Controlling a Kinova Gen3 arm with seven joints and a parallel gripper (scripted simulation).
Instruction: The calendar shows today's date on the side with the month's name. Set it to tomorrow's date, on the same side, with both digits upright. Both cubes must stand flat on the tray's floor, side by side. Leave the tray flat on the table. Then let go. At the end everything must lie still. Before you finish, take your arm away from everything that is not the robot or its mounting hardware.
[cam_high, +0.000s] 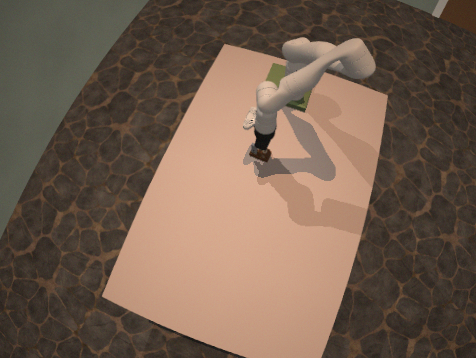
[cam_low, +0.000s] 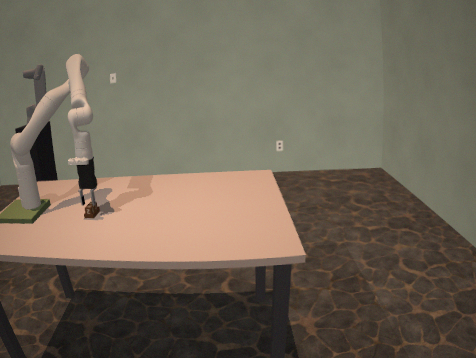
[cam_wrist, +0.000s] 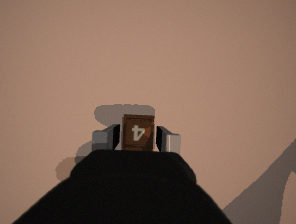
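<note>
Right now the brown tray is 2 cm to the left of my hand and 6 cm below it. Also, from my hand: brown cube 3 cm to the left, 4 cm below.
</note>
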